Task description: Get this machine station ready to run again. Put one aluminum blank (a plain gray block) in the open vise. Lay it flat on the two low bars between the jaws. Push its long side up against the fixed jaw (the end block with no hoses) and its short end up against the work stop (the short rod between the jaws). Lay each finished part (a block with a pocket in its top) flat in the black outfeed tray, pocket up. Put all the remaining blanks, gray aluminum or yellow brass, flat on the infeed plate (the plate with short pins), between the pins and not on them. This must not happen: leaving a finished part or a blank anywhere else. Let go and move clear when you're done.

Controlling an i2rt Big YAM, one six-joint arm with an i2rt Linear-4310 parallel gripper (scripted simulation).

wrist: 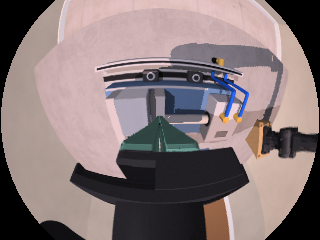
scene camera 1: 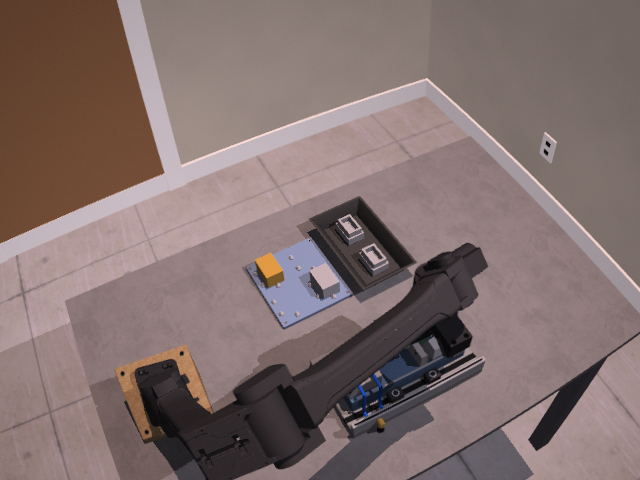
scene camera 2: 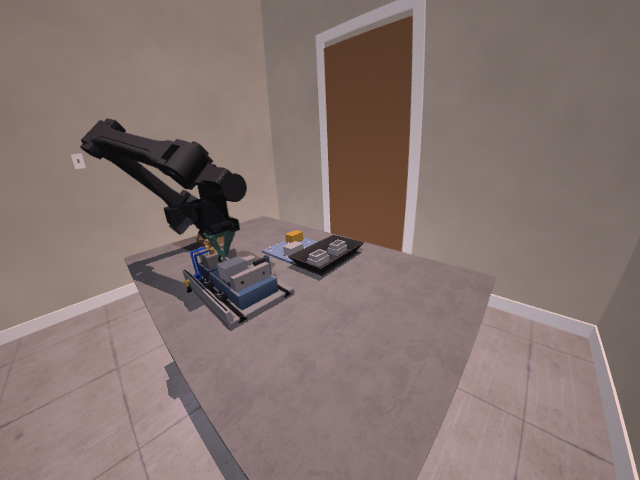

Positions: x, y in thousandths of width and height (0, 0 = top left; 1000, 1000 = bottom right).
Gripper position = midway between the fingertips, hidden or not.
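There is a gray aluminum blank (scene camera 1: 507, 584) here, and I see a gray aluminum blank (wrist: 414, 444). A blue vise (scene camera 1: 632, 757) is in the scene as well. I also see the blue vise (wrist: 555, 419) in the wrist view, and again the blue vise (scene camera 2: 410, 603). Then there is my gripper (scene camera 2: 351, 536), and the wrist view also shows my gripper (wrist: 498, 502).
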